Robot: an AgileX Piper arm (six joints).
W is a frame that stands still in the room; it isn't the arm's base.
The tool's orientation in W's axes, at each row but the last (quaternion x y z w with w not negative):
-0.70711, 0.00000, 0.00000, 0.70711
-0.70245, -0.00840, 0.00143, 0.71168
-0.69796, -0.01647, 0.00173, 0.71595
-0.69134, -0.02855, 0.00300, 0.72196
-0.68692, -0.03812, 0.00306, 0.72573
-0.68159, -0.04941, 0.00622, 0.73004
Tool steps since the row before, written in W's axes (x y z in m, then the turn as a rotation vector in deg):
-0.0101, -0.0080, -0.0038, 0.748, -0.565, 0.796
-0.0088, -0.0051, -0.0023, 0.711, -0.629, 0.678
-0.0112, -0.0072, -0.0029, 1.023, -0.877, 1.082
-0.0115, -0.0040, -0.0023, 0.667, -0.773, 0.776
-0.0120, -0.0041, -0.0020, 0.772, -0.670, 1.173
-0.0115, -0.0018, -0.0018, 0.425, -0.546, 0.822
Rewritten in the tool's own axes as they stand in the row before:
-0.0101, 0.0038, -0.0080, 0.748, -0.796, -0.565
-0.0089, 0.0021, -0.0050, 0.709, -0.679, -0.630
-0.0114, 0.0025, -0.0070, 1.023, -1.083, -0.876
-0.0117, 0.0017, -0.0036, 0.661, -0.785, -0.769
-0.0123, 0.0012, -0.0035, 0.792, -1.170, -0.651
-0.0117, 0.0010, -0.0010, 0.433, -0.832, -0.523

